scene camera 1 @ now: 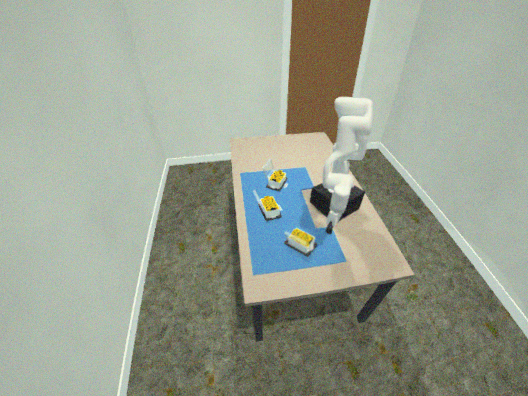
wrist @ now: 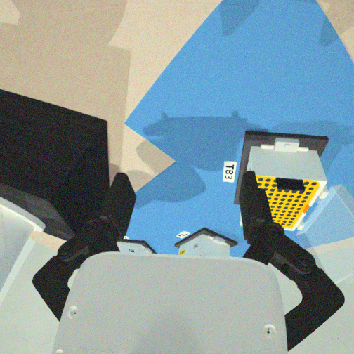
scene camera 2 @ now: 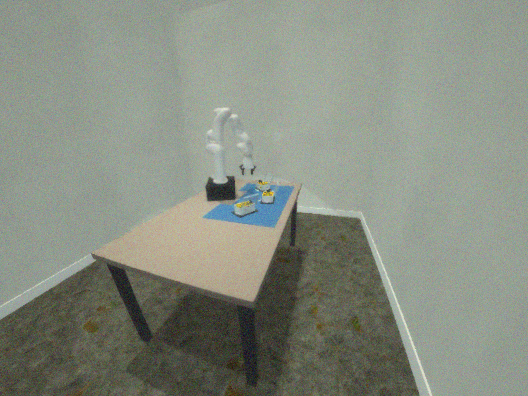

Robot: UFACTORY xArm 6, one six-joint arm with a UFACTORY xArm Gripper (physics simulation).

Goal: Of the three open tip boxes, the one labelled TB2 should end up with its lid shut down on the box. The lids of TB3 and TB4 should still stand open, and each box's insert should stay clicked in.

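Where they show: gripper, fingertip midpoint: (scene camera 1: pixel 332 226) (scene camera 2: pixel 247 174); arm's base, link origin: (scene camera 2: pixel 220 181).
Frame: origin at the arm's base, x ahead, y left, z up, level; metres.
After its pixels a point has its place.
The box labelled TB3 (scene camera 1: pixel 301 241) {z 0.010, x 0.298, y 0.382 m} (scene camera 2: pixel 263 186) {z -0.088, x 0.302, y 0.235 m} (wrist: pixel 287 165) is white with a yellow insert. Its clear lid (wrist: pixel 330 225) stands open at the right in the wrist view. A middle box (scene camera 1: pixel 270 207) {z -0.076, x 0.420, y 0.051 m} (scene camera 2: pixel 268 197) {z -0.069, x 0.446, y -0.032 m} (wrist: pixel 205 248) has its clear lid (scene camera 1: pixel 256 196) {z 0.011, x 0.502, y 0.042 m} open. A third box (scene camera 1: pixel 277 179) (scene camera 2: pixel 244 208) {z -0.068, x 0.378, y -0.323 m} (wrist: pixel 134 246) has its lid (scene camera 1: pixel 269 164) {z -0.020, x 0.395, y -0.315 m} (scene camera 2: pixel 248 198) {z 0.000, x 0.410, y -0.309 m} open. The labels of these two are too small to read, so I cannot tell which is TB2. My gripper (scene camera 1: pixel 329 229) {z -0.003, x 0.115, y 0.291 m} (scene camera 2: pixel 247 171) {z -0.003, x 0.115, y 0.291 m} (wrist: pixel 184 183) is open and empty, above the table to TB3's base side.
The boxes stand on a blue mat (scene camera 1: pixel 272 257) {z -0.133, x 0.437, y 0.369 m} (scene camera 2: pixel 265 218) {z -0.133, x 0.517, y -0.290 m} (wrist: pixel 240 75) on the wooden table (scene camera 1: pixel 375 250) {z -0.136, x -0.142, y 0.375 m} (scene camera 2: pixel 200 250) {z -0.136, x 0.336, y -0.723 m} (wrist: pixel 75 40). The black robot base block (scene camera 1: pixel 322 200) {z -0.040, x 0.104, y 0.051 m} (scene camera 2: pixel 220 191) {z -0.057, x 0.054, y -0.096 m} (wrist: pixel 55 150) stands beside the mat.
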